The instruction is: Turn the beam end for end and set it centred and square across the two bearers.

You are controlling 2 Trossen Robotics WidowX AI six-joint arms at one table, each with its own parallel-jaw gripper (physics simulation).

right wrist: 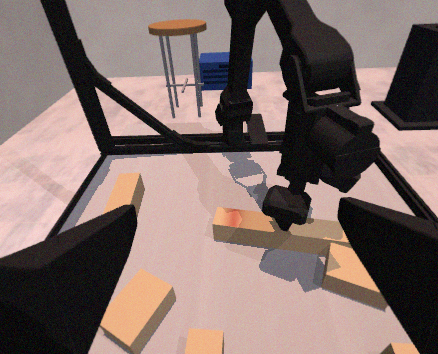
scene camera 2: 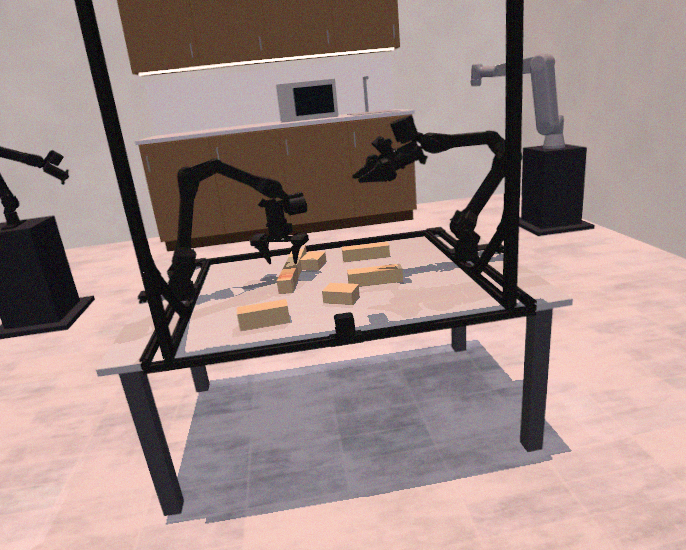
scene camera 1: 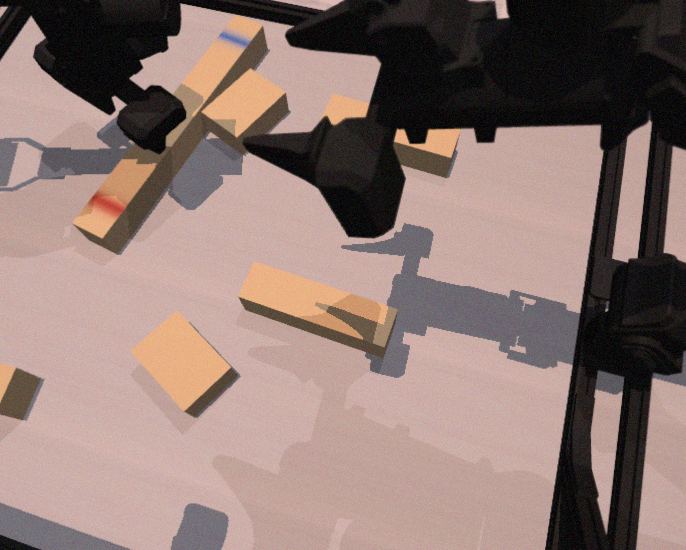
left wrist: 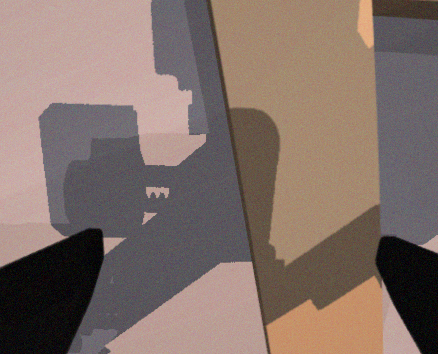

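Where they show: left gripper, fingertip midpoint: (scene camera 2: 282,264) (left wrist: 243,246); right gripper, fingertip midpoint: (right wrist: 237,210) (scene camera 2: 355,179) (scene camera 1: 267,89); left arm's base, origin of the base link: (right wrist: 232,139) (scene camera 2: 183,297); right arm's base, origin of the base link: (scene camera 2: 467,257) (scene camera 1: 617,345).
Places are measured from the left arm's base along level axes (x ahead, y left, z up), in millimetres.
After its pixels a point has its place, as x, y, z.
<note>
The wooden beam (scene camera 1: 128,171) {329, 46, 25} (scene camera 2: 287,279) {328, -38, 25} (left wrist: 320,165) {349, 112, 25} (right wrist: 245,230) {349, 15, 19} lies slanted on the table, red band near one end, blue near the other. Two long blocks, apparently the bearers, lie roughly parallel: one nearer (scene camera 1: 286,289) {560, -45, 25} (scene camera 2: 375,277) {594, -73, 5} (right wrist: 205,344) {530, -45, 25}, one farther (scene camera 1: 429,143) {664, 180, 25} (scene camera 2: 365,252) {608, 172, 8}, partly hidden behind the right gripper in scene camera 1. My left gripper (scene camera 2: 282,261) {317, 98, 31} (left wrist: 243,246) {317, 98, 31} is open and points down over the beam, which shows between its fingers, closer to the right-hand finger in its wrist view. My right gripper (scene camera 1: 266,88) {569, -8, 298} (right wrist: 237,210) {569, -8, 298} is open and empty, high above the table.
A short block (scene camera 1: 246,105) {429, 180, 19} (scene camera 2: 313,260) {421, 137, 16} (right wrist: 355,272) {432, 174, 19} lies close against the beam's side. Another short block (scene camera 1: 183,360) {481, -148, 19} (scene camera 2: 340,293) {473, -181, 14} (right wrist: 140,307) {483, -139, 19} and a longer block (scene camera 1: 20,392) {323, -227, 6} (scene camera 2: 263,315) {258, -257, 15} (right wrist: 125,190) {249, -229, 31} lie apart. A black frame (scene camera 2: 257,350) {244, -380, -25} edges the table.
</note>
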